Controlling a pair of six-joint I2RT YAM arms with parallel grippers.
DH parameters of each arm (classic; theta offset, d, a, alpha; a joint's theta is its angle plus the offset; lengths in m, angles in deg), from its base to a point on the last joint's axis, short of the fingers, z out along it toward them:
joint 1: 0 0.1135 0.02 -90
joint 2: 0 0 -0.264 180
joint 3: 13.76 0 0.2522 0
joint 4: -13.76 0 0.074 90
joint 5: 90 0 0 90
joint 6: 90 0.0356 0 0
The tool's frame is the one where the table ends.
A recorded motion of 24 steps. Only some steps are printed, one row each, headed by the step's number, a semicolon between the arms.
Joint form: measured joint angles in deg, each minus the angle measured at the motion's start. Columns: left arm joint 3, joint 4, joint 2, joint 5, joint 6, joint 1; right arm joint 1, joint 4, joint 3, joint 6, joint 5, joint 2.
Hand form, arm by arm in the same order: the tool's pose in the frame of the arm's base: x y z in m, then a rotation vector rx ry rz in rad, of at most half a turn. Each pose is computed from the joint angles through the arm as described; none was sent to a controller.
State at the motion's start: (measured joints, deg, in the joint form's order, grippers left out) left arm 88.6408 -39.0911 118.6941 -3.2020 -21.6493 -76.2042; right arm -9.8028 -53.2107 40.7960 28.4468 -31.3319 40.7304
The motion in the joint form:
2: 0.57 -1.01 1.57 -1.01 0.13 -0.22; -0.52 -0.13 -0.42 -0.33 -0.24 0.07
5: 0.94 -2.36 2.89 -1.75 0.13 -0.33; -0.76 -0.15 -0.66 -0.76 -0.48 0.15
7: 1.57 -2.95 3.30 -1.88 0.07 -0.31; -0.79 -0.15 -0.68 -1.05 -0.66 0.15
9: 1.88 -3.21 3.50 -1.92 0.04 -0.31; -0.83 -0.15 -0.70 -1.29 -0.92 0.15
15: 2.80 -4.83 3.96 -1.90 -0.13 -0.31; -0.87 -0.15 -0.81 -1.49 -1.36 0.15
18: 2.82 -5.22 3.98 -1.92 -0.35 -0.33; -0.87 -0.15 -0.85 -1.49 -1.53 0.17
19: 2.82 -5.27 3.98 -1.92 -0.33 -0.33; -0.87 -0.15 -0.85 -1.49 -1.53 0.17
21: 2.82 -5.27 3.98 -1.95 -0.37 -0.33; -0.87 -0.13 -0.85 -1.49 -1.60 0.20
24: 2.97 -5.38 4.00 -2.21 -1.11 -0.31; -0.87 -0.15 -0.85 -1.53 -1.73 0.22
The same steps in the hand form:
2: 0.1033 -0.4166 0.1629 1.3015 2.5430 -0.2887; 0.1285 -0.0045 0.2600 0.6005 2.4201 0.8191
5: 0.1029 -0.4165 0.1545 1.3133 2.5612 -0.2344; 0.1285 -0.0049 0.2586 0.5976 2.4236 0.8203
7: 0.1034 -0.4176 0.1542 1.3130 2.5651 -0.2254; 0.1285 -0.0048 0.2586 0.5906 2.4240 0.8220
9: 0.1036 -0.4182 0.1541 1.3130 2.5667 -0.2221; 0.1285 -0.0048 0.2585 0.5842 2.4240 0.8257
15: 0.1036 -0.4185 0.1543 1.3173 2.5815 -0.2015; 0.1284 -0.0046 0.2581 0.5783 2.4250 0.8339
18: 0.1033 -0.4179 0.1541 1.3154 2.5880 -0.1946; 0.1284 -0.0045 0.2579 0.5775 2.4257 0.8378
19: 0.1033 -0.4178 0.1541 1.3161 2.5883 -0.1937; 0.1284 -0.0045 0.2579 0.5775 2.4257 0.8378
21: 0.1033 -0.4178 0.1541 1.3150 2.5885 -0.1933; 0.1285 -0.0045 0.2578 0.5771 2.4257 0.8394
24: 0.1037 -0.4180 0.1546 1.2958 2.5952 -0.1913; 0.1285 -0.0044 0.2578 0.5756 2.4262 0.8421

